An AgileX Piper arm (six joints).
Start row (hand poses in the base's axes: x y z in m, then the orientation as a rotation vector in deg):
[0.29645 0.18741 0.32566 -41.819 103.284 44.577]
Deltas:
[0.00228 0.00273 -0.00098 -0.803 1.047 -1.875]
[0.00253 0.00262 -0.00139 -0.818 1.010 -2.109]
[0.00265 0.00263 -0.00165 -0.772 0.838 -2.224]
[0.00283 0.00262 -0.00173 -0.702 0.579 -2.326]
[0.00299 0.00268 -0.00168 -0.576 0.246 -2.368]
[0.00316 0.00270 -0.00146 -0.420 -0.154 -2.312]
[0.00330 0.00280 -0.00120 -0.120 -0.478 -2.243]
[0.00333 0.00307 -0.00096 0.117 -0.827 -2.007]
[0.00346 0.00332 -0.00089 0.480 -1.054 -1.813]
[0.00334 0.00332 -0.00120 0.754 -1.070 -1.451]
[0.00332 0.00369 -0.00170 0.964 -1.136 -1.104]
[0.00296 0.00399 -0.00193 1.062 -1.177 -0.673]
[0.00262 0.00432 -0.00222 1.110 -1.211 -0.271]
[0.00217 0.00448 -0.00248 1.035 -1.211 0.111]
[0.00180 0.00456 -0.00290 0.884 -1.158 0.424]
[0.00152 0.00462 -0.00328 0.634 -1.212 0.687]
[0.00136 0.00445 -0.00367 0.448 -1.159 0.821]
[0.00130 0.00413 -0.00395 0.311 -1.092 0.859]
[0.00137 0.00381 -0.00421 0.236 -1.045 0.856]
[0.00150 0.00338 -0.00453 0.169 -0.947 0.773]
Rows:
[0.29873 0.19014 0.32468 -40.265 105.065 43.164]
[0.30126 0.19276 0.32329 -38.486 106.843 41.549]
[0.30391 0.19539 0.32164 -36.590 108.431 39.802]
[0.30674 0.19801 0.31991 -34.596 109.730 37.924]
[0.30973 0.20069 0.31823 -32.546 110.632 35.985]
[0.31289 0.20339 0.31677 -30.536 111.046 34.064]
[0.31619 0.20619 0.31557 -28.474 110.990 32.349]
[0.31952 0.20926 0.31461 -26.572 110.450 30.890]
[0.32298 0.21258 0.31372 -24.682 109.517 29.828]
[0.32632 0.21590 0.31252 -22.983 108.416 29.256]
[0.32964 0.21959 0.31082 -21.503 107.133 29.088]
[0.33260 0.22358 0.30889 -20.385 105.729 29.284]
[0.33522 0.22790 0.30667 -19.624 104.235 29.783]
[0.33739 0.23238 0.30419 -19.269 102.728 30.471]
[0.33919 0.23694 0.30129 -19.291 101.291 31.251]
[0.34071 0.24156 0.29801 -19.732 99.858 31.979]
[0.34207 0.24601 0.29434 -20.405 98.521 32.650]
[0.34337 0.25014 0.29039 -21.187 97.286 33.244]
[0.34474 0.25395 0.28618 -22.003 96.117 33.780]
[0.34624 0.25733 0.28165 -22.768 95.069 34.222]

